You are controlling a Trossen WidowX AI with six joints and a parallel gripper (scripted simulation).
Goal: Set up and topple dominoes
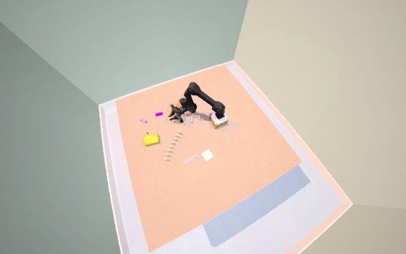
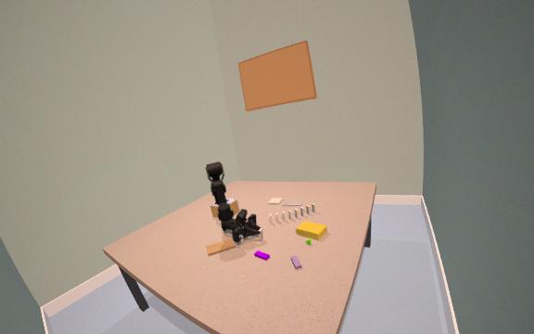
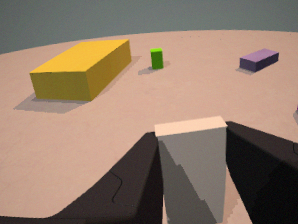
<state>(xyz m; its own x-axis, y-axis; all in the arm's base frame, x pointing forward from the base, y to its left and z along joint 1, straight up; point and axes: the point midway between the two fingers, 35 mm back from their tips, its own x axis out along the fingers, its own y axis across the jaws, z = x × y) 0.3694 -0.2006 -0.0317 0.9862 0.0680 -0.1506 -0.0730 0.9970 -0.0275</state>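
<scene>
Now: gripper tip 120 mm to the left of the magenta block, 60 mm short of it and 40 mm above it. Also, from my gripper tip: yellow block (200 mm ahead, 100 mm to the left, 30 mm below); then orange flat piece (170 mm behind, 120 mm to the right, 40 mm below); then small green cube (220 mm ahead, 40 mm below, 20 mm to the left).
</scene>
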